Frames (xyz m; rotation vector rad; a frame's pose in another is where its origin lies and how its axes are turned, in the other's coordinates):
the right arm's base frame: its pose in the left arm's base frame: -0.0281 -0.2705 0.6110 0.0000 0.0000 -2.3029
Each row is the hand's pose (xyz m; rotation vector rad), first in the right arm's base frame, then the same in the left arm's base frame.
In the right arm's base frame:
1: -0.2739 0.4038 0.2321 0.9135 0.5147 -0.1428
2: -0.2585 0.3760 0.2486 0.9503 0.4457 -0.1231
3: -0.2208 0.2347 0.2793 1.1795 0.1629 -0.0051
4: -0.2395 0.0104 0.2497 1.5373 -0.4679 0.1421
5: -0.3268 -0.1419 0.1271 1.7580 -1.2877 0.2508
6: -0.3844 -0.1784 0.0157 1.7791 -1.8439 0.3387
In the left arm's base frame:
1: 0.4553 -0.3367 0.8431 1.0719 -0.7953 -2.1782
2: 0.4243 -0.3296 0.8596 1.0065 -0.8702 -2.1594
3: 0.2941 -0.2632 0.8903 0.7730 -1.2424 -1.9757
4: 0.1397 -0.0993 0.8607 0.2313 -1.8576 -1.5777
5: 0.0848 0.0674 0.7381 -0.5010 -2.3179 -1.0074
6: 0.0962 0.1347 0.6267 -0.9838 -2.4352 -0.5506

